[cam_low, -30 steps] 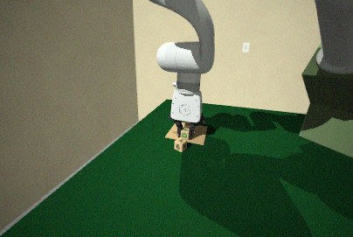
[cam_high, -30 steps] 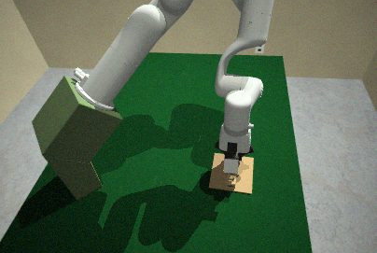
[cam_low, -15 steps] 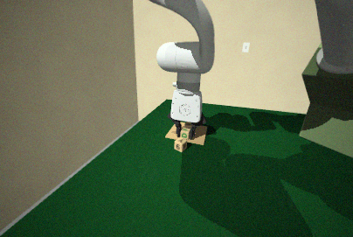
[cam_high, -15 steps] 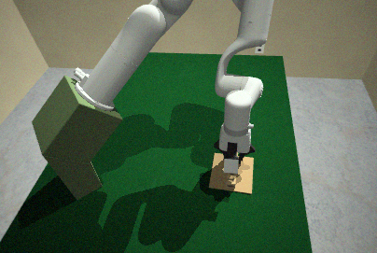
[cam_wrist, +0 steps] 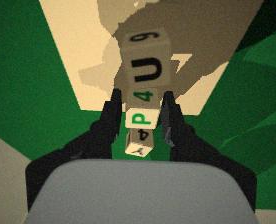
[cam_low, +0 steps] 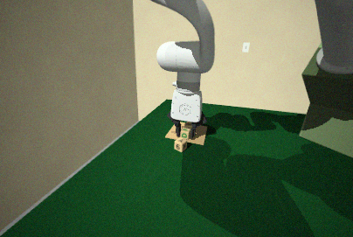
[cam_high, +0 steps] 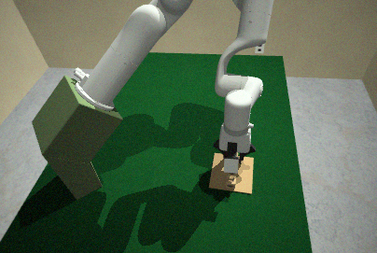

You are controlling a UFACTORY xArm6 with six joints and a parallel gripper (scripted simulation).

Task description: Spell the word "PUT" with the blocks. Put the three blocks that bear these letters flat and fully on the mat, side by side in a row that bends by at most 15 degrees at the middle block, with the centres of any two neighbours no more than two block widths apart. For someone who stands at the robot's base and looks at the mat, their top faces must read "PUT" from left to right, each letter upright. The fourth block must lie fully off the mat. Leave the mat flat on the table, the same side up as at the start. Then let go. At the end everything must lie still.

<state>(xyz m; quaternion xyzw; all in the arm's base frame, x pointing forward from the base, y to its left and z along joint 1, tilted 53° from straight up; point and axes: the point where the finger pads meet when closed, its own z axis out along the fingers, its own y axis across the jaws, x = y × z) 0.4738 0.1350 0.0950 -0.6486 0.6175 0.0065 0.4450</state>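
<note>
Right now my hand is 10 mm above the P block. Also, from my hand: mat (50 mm to the right, 30 mm below, 10 mm ahead).
</note>
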